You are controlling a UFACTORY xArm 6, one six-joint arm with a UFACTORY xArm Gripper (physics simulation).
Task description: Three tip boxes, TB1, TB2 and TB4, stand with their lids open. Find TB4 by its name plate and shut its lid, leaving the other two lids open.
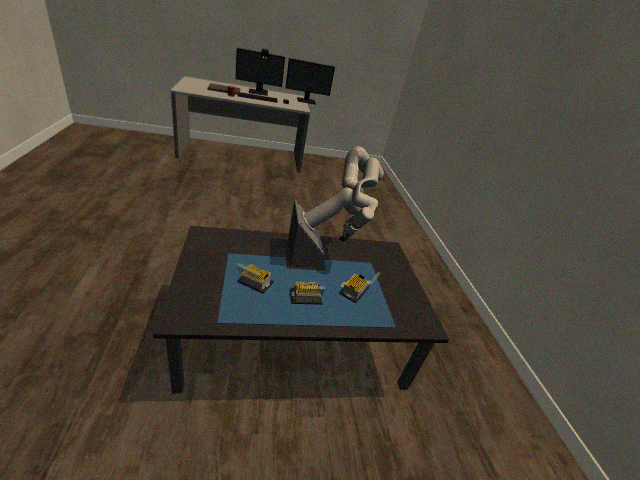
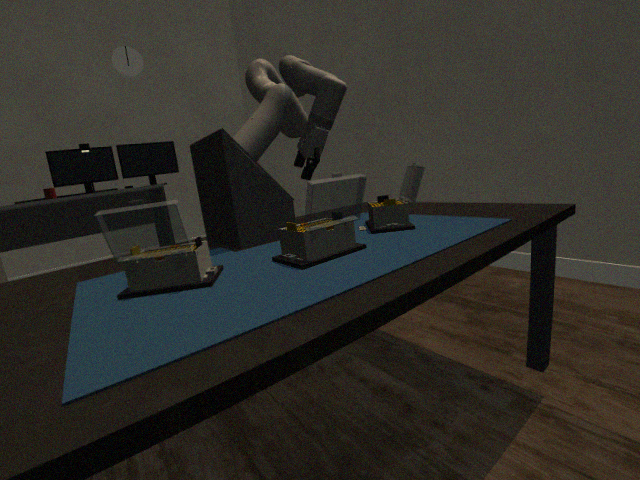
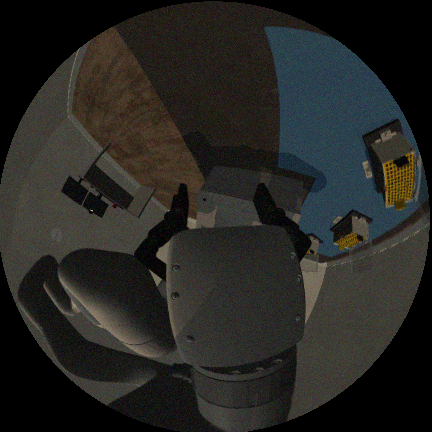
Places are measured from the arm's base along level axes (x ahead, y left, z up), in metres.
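Pixels of known places: gripper, between the fingertips: (image 1: 343, 233) (image 2: 301, 172) (image 3: 222, 190); arm's base, origin of its link: (image 1: 307, 221) (image 2: 231, 166).
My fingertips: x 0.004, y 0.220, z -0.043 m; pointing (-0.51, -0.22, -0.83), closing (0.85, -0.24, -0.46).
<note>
For each thing: its top centre in the pictures, then the offset to it from my fingertips. "spot": a spot on its surface instead. Level surfaces: height alone.
- left box, a spot on its surface: (image 2: 164, 270) spot: 0.361 m ahead, 0.470 m right, 0.128 m down
- right box, centre of its top: (image 2: 381, 201) (image 1: 355, 280) 0.295 m ahead, 0.062 m left, 0.097 m down
- right box's lid, centre of its top: (image 2: 409, 163) (image 1: 372, 275) 0.339 m ahead, 0.127 m left, 0.010 m down
- left lid, a spot on its surface: (image 2: 139, 227) spot: 0.391 m ahead, 0.492 m right, 0.049 m down
- middle lid, a spot on its surface: (image 2: 336, 195) spot: 0.468 m ahead, 0.192 m right, 0.047 m down
- blue mat, height of its surface: 0.163 m down
- dark table, height of its surface: 0.166 m down
- white label, a spot on its surface: (image 3: 366, 167) (image 2: 362, 227) spot: 0.258 m ahead, 0.020 m left, 0.161 m down
Three grey tip boxes with yellow racks stand with clear lids open: the left box (image 1: 262, 283) (image 2: 164, 270) (image 3: 314, 244), the middle box (image 1: 308, 296) (image 2: 323, 242) (image 3: 351, 224) and the right box (image 1: 356, 286) (image 2: 390, 217) (image 3: 391, 148). The right box's lid (image 1: 374, 279) (image 2: 412, 183) tilts up on its outer side. The left lid (image 2: 139, 227) and middle lid (image 2: 336, 195) stand raised. The name plates are too small and dark to read, so I cannot tell which box is TB4. My gripper (image 1: 344, 238) (image 2: 303, 169) (image 3: 222, 190) is open and empty, high above the table behind the boxes.
The boxes stand on a blue mat (image 1: 258, 314) (image 2: 129, 330) (image 3: 320, 85) on the dark table (image 1: 191, 310) (image 2: 465, 209) (image 3: 220, 75). The arm's grey wedge mount (image 1: 305, 245) (image 2: 237, 201) rises at the mat's back edge. A white label (image 2: 362, 227) (image 3: 367, 169) lies beside the right box.
</note>
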